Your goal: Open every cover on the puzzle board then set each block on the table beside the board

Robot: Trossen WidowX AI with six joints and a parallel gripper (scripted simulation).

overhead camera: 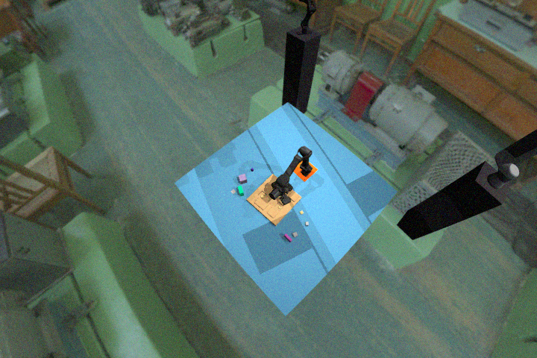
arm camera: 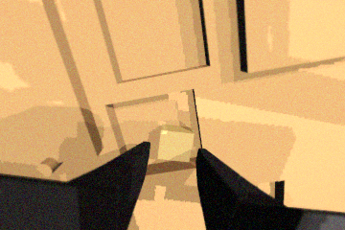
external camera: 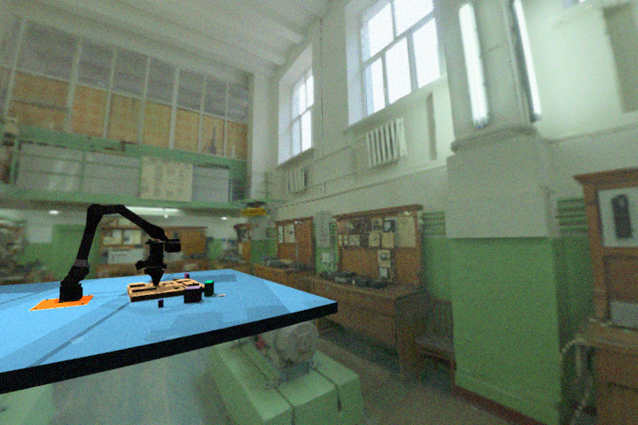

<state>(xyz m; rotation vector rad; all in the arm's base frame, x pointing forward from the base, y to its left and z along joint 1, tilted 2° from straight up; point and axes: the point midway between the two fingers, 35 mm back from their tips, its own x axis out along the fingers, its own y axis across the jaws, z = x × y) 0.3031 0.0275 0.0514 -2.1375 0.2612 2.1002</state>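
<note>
My gripper tip is 30 mm short of the tan puzzle board and 10 mm to the left of it. Also, from my gripper tip: magenta block: 170 mm ahead, 260 mm to the left; then small purple piece: 320 mm to the right, 10 mm below; then green block: 190 mm ahead, 230 mm to the right, 10 mm above.
</note>
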